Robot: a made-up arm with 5 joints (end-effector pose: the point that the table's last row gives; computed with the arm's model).
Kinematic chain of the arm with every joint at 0, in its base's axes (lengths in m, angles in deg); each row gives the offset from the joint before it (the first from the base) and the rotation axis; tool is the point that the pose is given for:
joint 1: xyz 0 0 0.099 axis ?
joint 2: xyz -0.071 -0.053 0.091 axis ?
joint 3: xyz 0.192 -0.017 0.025 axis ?
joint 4: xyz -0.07 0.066 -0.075 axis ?
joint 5: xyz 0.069 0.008 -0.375 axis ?
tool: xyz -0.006 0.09 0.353
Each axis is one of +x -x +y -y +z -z.
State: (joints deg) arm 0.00 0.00 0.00 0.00 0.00
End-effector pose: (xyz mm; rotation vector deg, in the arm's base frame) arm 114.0 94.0 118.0 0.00 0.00 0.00
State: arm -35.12 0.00 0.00 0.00 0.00
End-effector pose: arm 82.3 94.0 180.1 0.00 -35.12 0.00
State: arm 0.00 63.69 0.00 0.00 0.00
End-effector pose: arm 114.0 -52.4 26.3 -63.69 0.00 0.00
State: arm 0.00 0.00 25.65 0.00 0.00
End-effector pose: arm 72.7 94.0 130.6 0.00 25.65 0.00
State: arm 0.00 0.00 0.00 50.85 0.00
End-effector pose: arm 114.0 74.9 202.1 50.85 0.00 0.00
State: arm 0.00 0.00 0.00 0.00 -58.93
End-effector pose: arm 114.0 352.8 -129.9 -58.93 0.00 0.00
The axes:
joint 1: +y
joint 2: -x
joint 3: +y
joint 4: +x
joint 5: +x

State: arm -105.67 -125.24 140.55 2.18 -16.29
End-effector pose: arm -220.3 -299.6 83.4 -78.47 6.66 110.69
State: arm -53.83 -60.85 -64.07 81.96 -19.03
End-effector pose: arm -200.8 -43.5 256.8 111.15 -109.69 58.24
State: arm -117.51 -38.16 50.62 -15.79 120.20
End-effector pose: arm 419.5 -221.9 66.5 90.94 -8.80 86.28
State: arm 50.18 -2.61 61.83 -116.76 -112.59
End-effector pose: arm 78.2 -668.1 97.0 82.30 55.38 -119.66
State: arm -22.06 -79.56 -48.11 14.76 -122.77
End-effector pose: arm 365.8 424.8 755.3 -17.04 -17.10 -52.91
